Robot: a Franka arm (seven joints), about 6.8 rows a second.
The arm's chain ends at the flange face. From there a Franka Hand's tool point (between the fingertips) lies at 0.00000 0.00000 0.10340 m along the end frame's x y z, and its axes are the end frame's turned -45 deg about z.
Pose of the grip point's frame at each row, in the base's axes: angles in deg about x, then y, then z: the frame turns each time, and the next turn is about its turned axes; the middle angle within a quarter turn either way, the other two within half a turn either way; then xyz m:
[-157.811 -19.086 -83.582 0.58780 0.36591 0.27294]
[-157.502 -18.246 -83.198 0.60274 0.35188 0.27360]
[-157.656 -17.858 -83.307 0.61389 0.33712 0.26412]
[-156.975 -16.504 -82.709 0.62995 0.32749 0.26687]
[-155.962 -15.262 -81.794 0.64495 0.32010 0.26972]
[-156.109 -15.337 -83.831 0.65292 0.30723 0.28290]
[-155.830 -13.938 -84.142 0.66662 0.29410 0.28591]
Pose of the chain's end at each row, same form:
[-157.811 -19.086 -38.582 0.62161 0.32901 0.36342]
[-157.502 -18.246 -38.198 0.63511 0.31430 0.36433]
[-157.656 -17.858 -38.307 0.64560 0.29970 0.35515]
[-156.975 -16.504 -37.709 0.65932 0.28871 0.35811]
[-155.962 -15.262 -36.794 0.67217 0.27947 0.36082]
[-156.109 -15.337 -38.831 0.68027 0.26684 0.37407]
[-155.830 -13.938 -39.142 0.69153 0.25301 0.37747]

